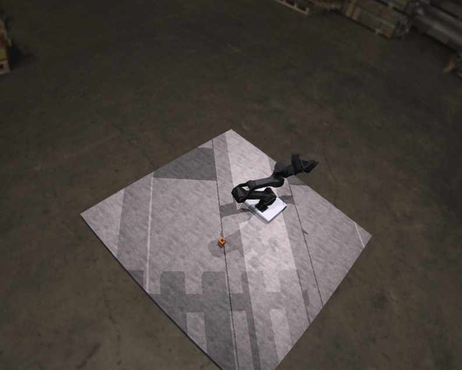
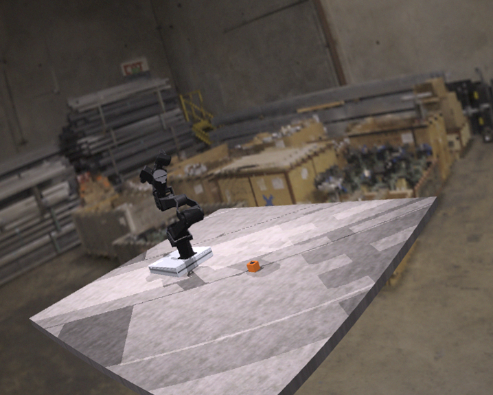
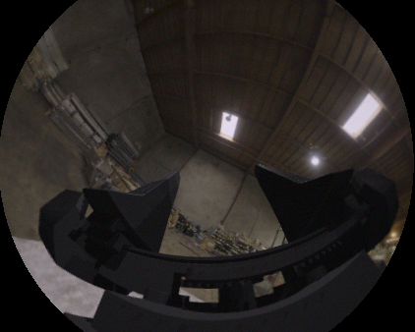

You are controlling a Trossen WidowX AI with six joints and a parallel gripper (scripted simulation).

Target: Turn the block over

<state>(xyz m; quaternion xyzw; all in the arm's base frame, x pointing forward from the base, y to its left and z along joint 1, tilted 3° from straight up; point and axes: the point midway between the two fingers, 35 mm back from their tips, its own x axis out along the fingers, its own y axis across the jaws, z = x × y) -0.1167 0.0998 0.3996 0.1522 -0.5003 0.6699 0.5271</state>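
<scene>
My gripper tip is now 51 cm short of the block, 43 cm above it and 11 cm to the left of it.
</scene>
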